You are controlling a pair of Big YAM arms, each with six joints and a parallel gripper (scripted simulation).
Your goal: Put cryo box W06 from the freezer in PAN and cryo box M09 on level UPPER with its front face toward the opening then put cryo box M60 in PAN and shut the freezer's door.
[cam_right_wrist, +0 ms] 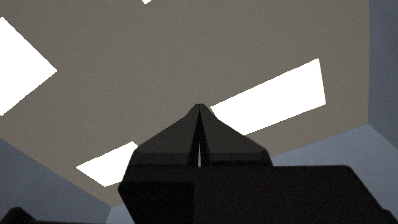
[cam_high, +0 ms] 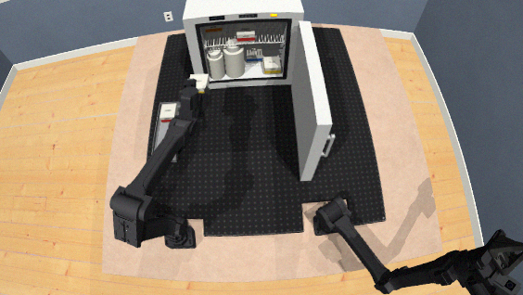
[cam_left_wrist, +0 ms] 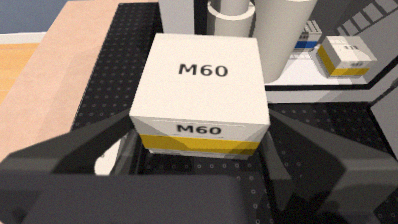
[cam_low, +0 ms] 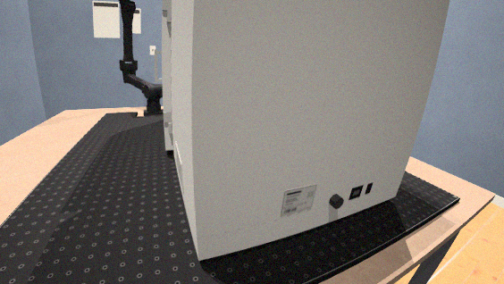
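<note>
Right now the transfer pan is 27 cm below my left hand, 19 cm to the left of it and 1 cm behind it. Round my left hand: freezer door: 43 cm to the right, 8 cm behind; whitish cryo box: 24 cm ahead, 21 cm to the right, 5 cm above.
</note>
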